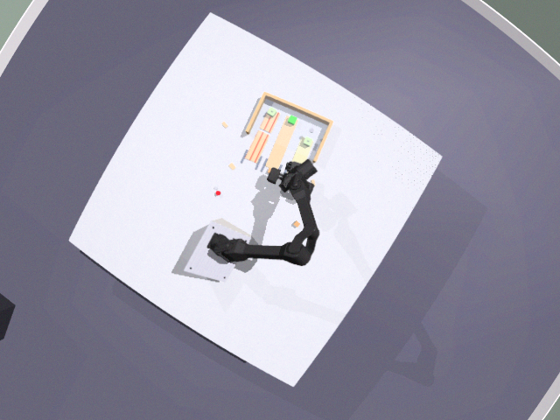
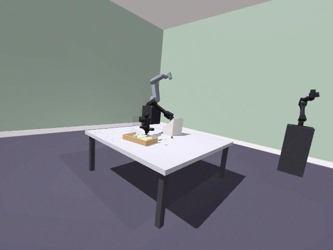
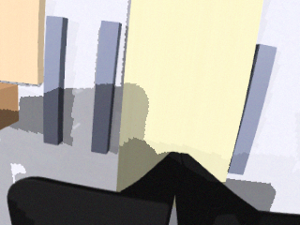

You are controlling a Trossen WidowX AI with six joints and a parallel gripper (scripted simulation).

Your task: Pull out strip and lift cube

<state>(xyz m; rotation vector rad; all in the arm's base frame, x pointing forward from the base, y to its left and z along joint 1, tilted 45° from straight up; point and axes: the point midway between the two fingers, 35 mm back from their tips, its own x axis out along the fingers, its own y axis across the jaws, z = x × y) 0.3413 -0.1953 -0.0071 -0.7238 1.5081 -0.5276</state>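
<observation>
Right now the pale yellow strip is 9 cm ahead of my gripper tip and 1 cm to the left of it. Round my gripper tip: red dot 25 cm to the left, 19 cm behind, 1 cm above; grey disc 23 cm ahead, 6 cm above, 3 cm to the left.
</observation>
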